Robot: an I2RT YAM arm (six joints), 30 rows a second.
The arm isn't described. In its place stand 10 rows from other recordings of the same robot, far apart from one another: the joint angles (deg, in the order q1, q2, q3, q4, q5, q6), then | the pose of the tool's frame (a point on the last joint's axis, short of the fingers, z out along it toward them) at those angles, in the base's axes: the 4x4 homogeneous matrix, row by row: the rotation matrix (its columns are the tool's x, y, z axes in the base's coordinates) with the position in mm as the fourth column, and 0 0 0 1 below.
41.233 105.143 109.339 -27.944 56.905 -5.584 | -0.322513 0.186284 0.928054 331.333; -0.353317 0.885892 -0.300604 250.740; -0.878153 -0.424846 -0.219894 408.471; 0 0 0 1
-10.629 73.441 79.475 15.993 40.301 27.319 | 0.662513 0.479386 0.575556 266.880; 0.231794 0.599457 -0.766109 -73.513; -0.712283 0.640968 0.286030 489.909; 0 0 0 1
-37.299 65.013 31.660 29.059 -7.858 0.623 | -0.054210 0.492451 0.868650 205.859; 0.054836 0.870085 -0.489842 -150.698; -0.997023 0.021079 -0.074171 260.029; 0 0 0 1
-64.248 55.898 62.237 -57.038 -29.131 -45.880 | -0.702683 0.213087 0.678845 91.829; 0.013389 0.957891 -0.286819 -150.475; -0.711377 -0.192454 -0.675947 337.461; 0 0 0 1
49.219 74.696 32.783 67.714 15.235 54.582 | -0.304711 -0.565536 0.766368 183.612; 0.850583 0.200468 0.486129 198.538; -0.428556 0.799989 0.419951 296.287; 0 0 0 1
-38.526 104.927 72.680 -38.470 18.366 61.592 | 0.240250 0.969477 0.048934 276.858; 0.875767 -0.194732 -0.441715 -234.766; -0.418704 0.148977 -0.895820 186.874; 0 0 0 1
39.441 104.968 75.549 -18.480 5.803 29.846 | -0.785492 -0.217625 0.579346 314.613; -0.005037 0.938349 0.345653 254.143; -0.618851 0.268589 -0.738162 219.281; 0 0 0 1
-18.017 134.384 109.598 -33.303 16.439 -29.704 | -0.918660 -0.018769 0.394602 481.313; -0.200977 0.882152 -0.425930 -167.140; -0.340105 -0.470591 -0.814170 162.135; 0 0 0 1
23.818 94.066 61.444 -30.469 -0.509 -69.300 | 0.092831 -0.907156 0.410426 299.037; -0.981512 -0.014077 0.190884 132.349; -0.167384 -0.420558 -0.891691 197.562; 0 0 0 1
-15.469 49.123 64.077 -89.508 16.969 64.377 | -0.104165 0.980326 0.167665 90.932; 0.923645 0.157870 -0.349224 -35.945; -0.368822 0.118486 -0.921917 330.157; 0 0 0 1
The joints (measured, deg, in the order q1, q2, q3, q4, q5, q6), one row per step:
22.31 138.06 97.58 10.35 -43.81 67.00
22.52 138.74 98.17 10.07 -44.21 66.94
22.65 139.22 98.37 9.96 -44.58 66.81
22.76 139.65 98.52 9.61 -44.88 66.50
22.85 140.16 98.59 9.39 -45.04 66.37
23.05 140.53 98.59 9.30 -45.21 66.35
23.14 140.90 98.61 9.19 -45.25 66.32
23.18 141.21 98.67 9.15 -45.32 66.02
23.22 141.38 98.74 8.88 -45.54 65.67
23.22 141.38 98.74 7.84 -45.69 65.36
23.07 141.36 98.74 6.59 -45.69 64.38
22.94 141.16 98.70 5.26 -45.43 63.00
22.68 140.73 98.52 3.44 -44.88 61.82
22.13 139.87 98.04 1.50 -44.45 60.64
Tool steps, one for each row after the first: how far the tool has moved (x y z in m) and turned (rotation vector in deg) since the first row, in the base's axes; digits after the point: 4 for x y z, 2 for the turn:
0.0004 0.0025 -0.0032 0.03 0.37 0.58
0.0002 0.0039 -0.0064 0.01 0.68 1.07
-0.0002 0.0049 -0.0099 -0.18 1.05 1.55
-0.0006 0.0057 -0.0143 -0.39 1.58 1.83
-0.0016 0.0074 -0.0177 -0.48 2.02 2.18
-0.0021 0.0081 -0.0211 -0.65 2.43 2.31
-0.0022 0.0085 -0.0235 -0.81 2.45 2.52
-0.0025 0.0089 -0.0250 -0.94 2.53 2.88
-0.0035 0.0085 -0.0265 -1.34 3.25 3.12
-0.0041 0.0068 -0.0280 -2.06 3.54 3.35
-0.0048 0.0051 -0.0284 -3.00 3.36 3.56
-0.0057 0.0018 -0.0282 -4.18 3.70 3.35
-0.0065 -0.0041 -0.0259 -5.29 4.07 2.98

